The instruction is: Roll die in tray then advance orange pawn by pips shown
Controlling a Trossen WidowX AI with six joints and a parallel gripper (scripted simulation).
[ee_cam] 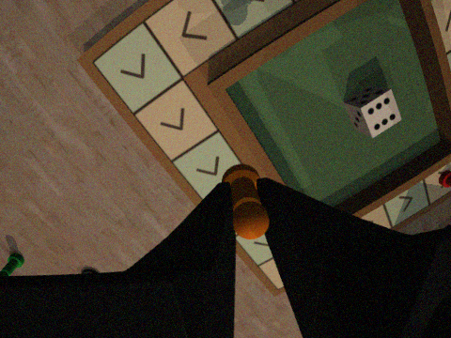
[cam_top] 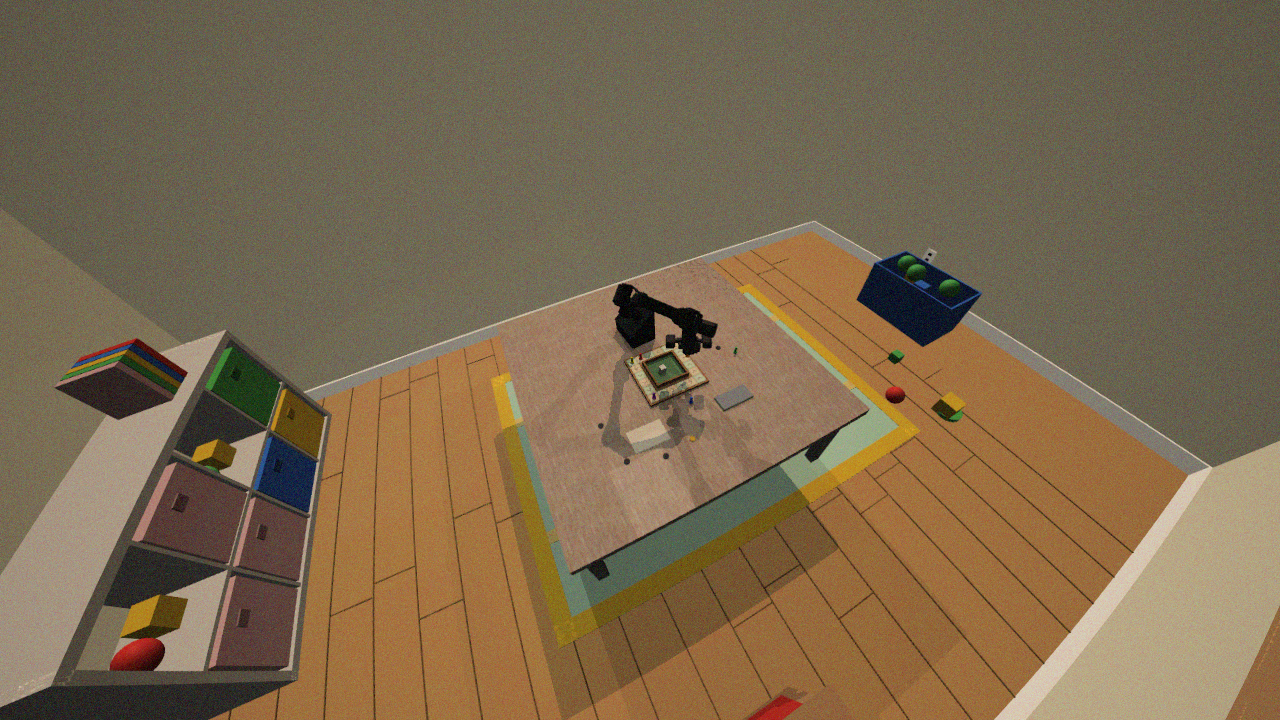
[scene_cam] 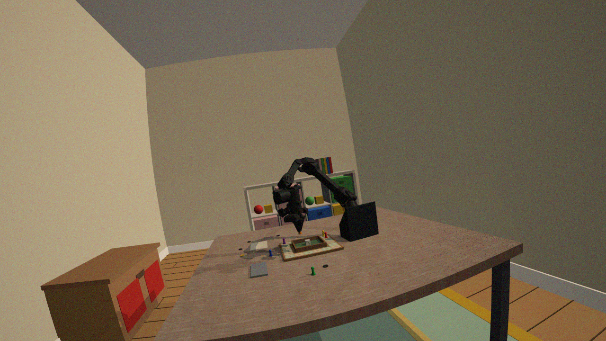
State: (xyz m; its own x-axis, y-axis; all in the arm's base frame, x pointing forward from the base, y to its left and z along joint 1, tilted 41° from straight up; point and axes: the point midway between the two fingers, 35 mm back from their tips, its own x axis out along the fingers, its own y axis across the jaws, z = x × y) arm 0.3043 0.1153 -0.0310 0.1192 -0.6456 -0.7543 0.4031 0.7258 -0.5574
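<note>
Now: the green tray 110 mm below my gripper tip, 90 mm to the right of it and 40 mm behind it. Also, from my gripper tip: orange pawn: 10 mm above; then white die: 100 mm to the right, 90 mm below, 40 mm behind; then blue pawn: 160 mm ahead, 100 mm below, 60 mm to the right.
</note>
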